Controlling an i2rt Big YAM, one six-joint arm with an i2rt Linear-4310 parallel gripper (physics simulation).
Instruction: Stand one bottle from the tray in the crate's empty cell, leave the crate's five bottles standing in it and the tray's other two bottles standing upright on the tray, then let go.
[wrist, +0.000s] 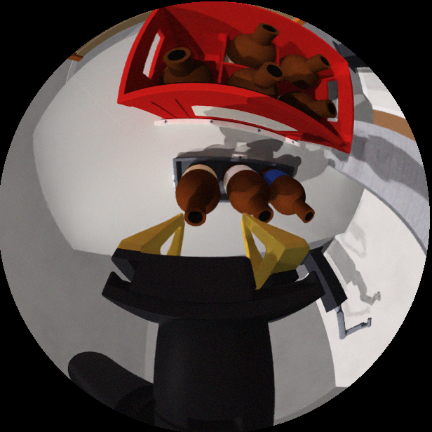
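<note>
A red crate stands at the top of the wrist view with several brown bottles in its cells; its far left cell shows no bottle. Below it a dark grey tray holds three upright brown bottles: a cream-labelled one at the left, a white-labelled one in the middle, and a blue-labelled one at the right. My gripper is open, with nothing between its yellow fingers. The fingertips are on the near side of the tray; the left bottle's mouth shows close to the left fingertip, and the middle bottle's mouth beyond the right one.
A white strip with screws lies along the crate's near side. The light table carries the crate and tray. A grey curved surface shows at the right, and a small grey bent rod at the lower right.
</note>
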